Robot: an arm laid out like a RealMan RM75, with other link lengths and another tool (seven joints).
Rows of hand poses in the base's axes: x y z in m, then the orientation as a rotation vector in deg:
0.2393, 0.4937, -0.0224, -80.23, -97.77, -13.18
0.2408, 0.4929, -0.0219, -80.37, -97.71, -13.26
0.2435, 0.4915, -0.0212, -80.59, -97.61, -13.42
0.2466, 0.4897, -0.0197, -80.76, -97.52, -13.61
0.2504, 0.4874, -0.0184, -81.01, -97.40, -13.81
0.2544, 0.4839, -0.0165, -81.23, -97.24, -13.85
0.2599, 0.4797, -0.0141, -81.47, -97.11, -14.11
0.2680, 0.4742, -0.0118, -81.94, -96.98, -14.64
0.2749, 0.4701, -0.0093, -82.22, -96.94, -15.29
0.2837, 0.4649, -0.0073, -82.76, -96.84, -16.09
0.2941, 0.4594, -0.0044, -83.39, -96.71, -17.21
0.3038, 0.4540, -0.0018, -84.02, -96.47, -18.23
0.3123, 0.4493, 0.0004, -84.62, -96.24, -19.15
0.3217, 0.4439, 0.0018, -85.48, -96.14, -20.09
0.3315, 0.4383, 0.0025, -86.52, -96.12, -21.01
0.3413, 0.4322, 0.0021, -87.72, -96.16, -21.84
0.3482, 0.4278, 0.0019, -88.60, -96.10, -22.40
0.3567, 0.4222, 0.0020, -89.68, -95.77, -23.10
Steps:
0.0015, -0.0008, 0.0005, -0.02, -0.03, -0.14
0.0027, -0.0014, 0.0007, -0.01, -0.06, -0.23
0.0031, -0.0018, 0.0015, 0.03, -0.07, -0.21
0.0038, -0.0023, 0.0013, -0.01, -0.07, -0.27
0.0040, -0.0035, 0.0019, -0.05, 0.05, -0.21
0.0055, -0.0042, 0.0024, 0.03, -0.10, -0.29
0.0081, -0.0055, 0.0023, 0.03, -0.29, -0.53
0.0069, -0.0041, 0.0025, 0.17, -0.37, -0.42
0.0088, -0.0052, 0.0020, 0.10, -0.47, -0.65
0.0104, -0.0055, 0.0029, 0.21, -0.64, -0.83
0.0097, -0.0054, 0.0026, 0.20, -0.51, -0.84
0.0085, -0.0047, 0.0022, 0.16, -0.47, -0.78
0.0094, -0.0054, 0.0014, -0.05, -0.63, -0.89
0.0098, -0.0056, 0.0007, -0.21, -0.71, -0.96
0.0098, -0.0061, -0.0004, -0.38, -0.74, -0.99
0.0069, -0.0044, -0.0002, -0.27, -0.46, -0.74
0.0085, -0.0056, 0.0001, -0.21, -0.40, -1.02

